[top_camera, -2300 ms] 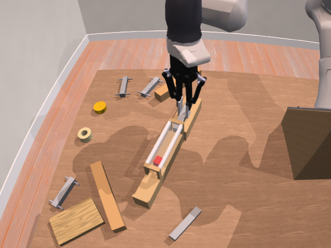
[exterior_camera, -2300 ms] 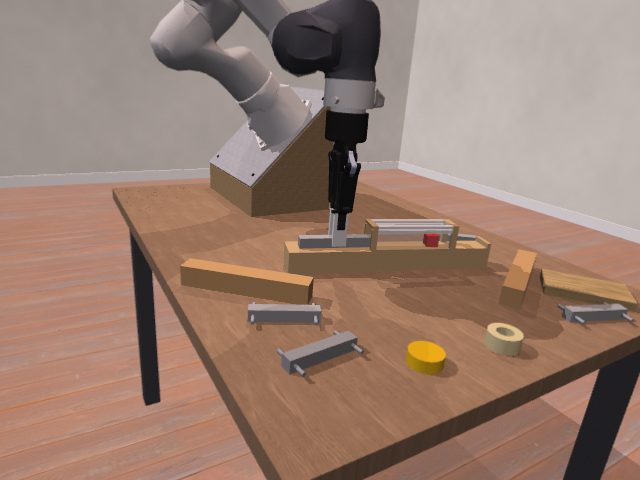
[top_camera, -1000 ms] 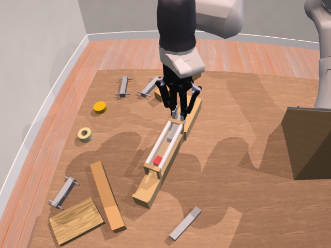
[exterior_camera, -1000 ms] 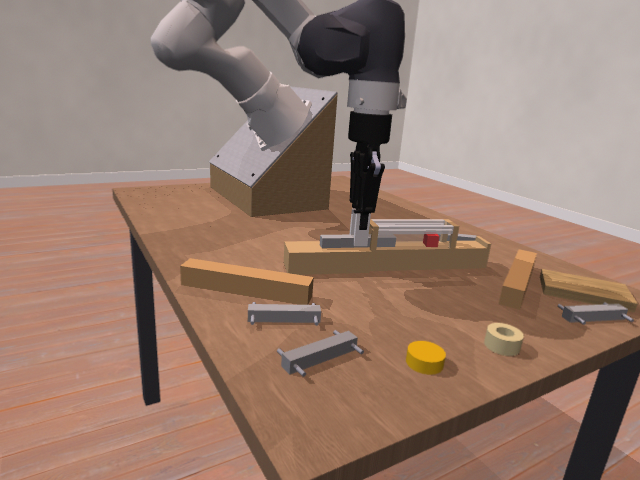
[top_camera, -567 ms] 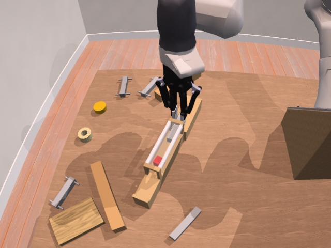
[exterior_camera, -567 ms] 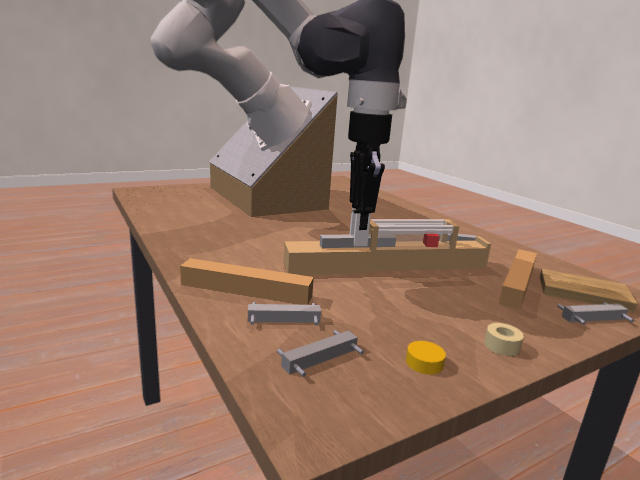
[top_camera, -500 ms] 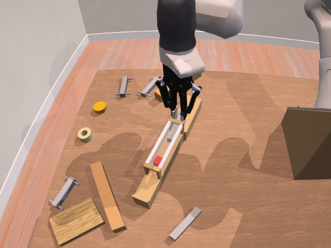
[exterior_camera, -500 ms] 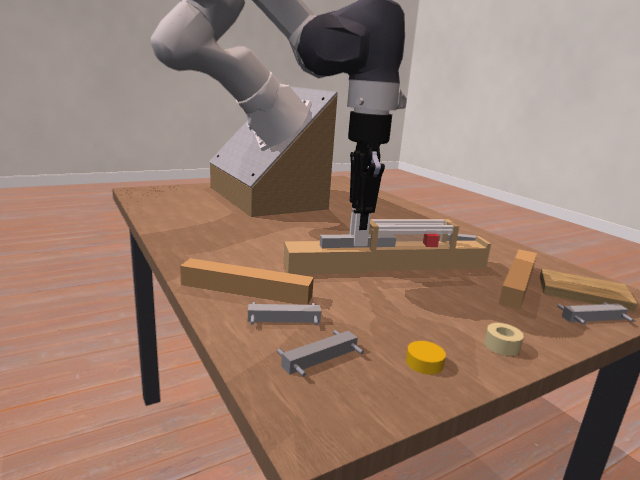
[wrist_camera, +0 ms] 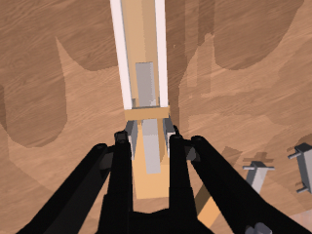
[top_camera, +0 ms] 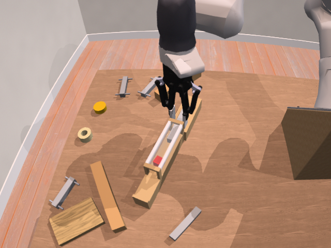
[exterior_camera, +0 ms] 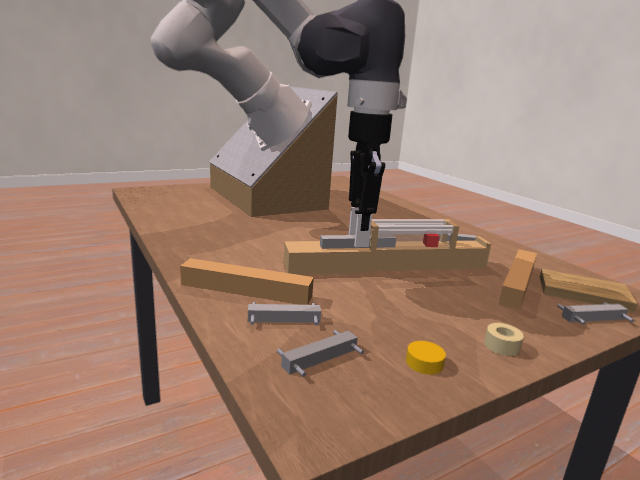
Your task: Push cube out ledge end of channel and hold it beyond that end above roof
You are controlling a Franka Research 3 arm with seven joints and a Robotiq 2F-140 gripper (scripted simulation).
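Now: the grey rod 30 mm below my hand. From my hand the other things lie so: wooden channel base (110 mm to the left, 30 mm below, 20 mm ahead); red cube (150 mm to the left, 30 mm below, 30 mm ahead); yellow disc (320 mm ahead, 80 mm below, 70 mm to the right).
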